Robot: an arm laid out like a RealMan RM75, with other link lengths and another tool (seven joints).
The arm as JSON. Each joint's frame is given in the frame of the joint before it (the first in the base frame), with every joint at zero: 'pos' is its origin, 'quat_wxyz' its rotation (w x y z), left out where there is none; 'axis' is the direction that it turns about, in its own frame. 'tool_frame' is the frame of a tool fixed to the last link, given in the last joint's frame.
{
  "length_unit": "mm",
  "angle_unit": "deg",
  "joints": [
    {
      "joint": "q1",
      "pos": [
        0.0,
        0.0,
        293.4
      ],
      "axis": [
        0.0,
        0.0,
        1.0
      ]
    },
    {
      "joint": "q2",
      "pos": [
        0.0,
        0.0,
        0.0
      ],
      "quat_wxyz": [
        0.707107,
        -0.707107,
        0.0,
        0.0
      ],
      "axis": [
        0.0,
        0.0,
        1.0
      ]
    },
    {
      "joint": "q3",
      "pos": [
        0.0,
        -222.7,
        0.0
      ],
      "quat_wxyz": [
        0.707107,
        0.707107,
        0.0,
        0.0
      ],
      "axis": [
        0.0,
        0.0,
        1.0
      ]
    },
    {
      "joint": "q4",
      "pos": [
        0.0,
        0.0,
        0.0
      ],
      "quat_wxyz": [
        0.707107,
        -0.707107,
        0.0,
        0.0
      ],
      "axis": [
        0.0,
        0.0,
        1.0
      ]
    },
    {
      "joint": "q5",
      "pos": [
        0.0,
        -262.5,
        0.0
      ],
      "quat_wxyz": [
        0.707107,
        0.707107,
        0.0,
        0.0
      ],
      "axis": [
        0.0,
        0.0,
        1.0
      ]
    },
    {
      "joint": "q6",
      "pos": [
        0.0,
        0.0,
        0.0
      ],
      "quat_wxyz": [
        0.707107,
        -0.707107,
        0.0,
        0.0
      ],
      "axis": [
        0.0,
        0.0,
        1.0
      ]
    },
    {
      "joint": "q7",
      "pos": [
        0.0,
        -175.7,
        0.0
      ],
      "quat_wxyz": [
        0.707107,
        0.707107,
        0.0,
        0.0
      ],
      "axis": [
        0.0,
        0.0,
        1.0
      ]
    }
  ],
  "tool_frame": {
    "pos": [
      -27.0,
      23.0,
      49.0
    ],
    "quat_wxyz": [
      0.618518,
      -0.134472,
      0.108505,
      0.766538
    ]
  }
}
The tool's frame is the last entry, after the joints.
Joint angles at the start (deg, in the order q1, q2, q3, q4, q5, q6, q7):
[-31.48 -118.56 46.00 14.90 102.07 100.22 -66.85]
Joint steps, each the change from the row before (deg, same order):
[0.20 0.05 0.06 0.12 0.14 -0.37 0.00]
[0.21 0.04 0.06 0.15 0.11 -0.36 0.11]
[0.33 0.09 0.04 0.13 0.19 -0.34 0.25]
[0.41 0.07 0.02 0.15 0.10 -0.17 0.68]
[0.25 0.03 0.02 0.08 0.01 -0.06 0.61]
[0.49 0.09 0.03 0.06 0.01 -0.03 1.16]
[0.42 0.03 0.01 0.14 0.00 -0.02 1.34]
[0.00 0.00 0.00 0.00 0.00 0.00 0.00]
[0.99 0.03 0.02 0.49 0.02 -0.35 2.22]
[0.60 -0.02 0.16 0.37 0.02 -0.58 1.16]
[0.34 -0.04 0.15 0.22 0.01 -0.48 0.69]
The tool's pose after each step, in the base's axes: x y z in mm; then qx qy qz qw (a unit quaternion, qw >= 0). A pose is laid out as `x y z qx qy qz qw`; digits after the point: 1 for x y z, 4 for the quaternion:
-204.0 274.3 -65.6 -0.6779 0.6067 -0.3676 0.1931
-206.3 274.7 -66.0 -0.6800 0.6071 -0.3633 0.1925
-209.6 274.5 -66.3 -0.6822 0.6078 -0.3582 0.1918
-212.8 274.0 -66.3 -0.6820 0.6111 -0.3528 0.1925
-214.6 273.7 -66.3 -0.6807 0.6142 -0.3492 0.1935
-218.0 272.6 -66.2 -0.6782 0.6196 -0.3433 0.1954
-220.8 272.0 -66.2 -0.6741 0.6269 -0.3369 0.1975
-220.8 272.0 -66.2 -0.6741 0.6269 -0.3369 0.1975
-227.5 271.3 -66.2 -0.6694 0.6384 -0.3221 0.2012
-232.3 271.4 -67.1 -0.6686 0.6444 -0.3114 0.2018
-235.3 271.7 -68.1 -0.6686 0.6478 -0.3044 0.2016

